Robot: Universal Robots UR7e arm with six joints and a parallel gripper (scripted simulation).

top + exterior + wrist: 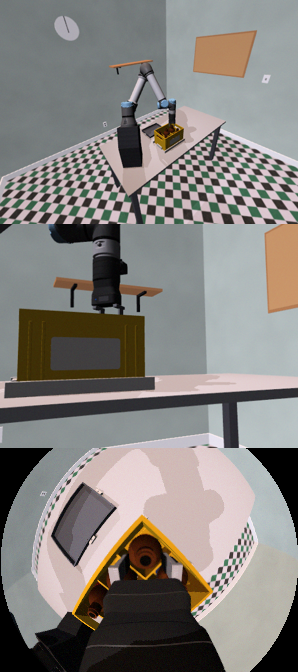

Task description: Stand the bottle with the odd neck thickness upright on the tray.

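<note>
Right now my hand is 8 cm above the brown bottle. The rest, counted from my hand: dark tray 13 cm behind, 22 cm to the left, 16 cm below; crate 8 cm behind, 6 cm to the right, 9 cm below.
</note>
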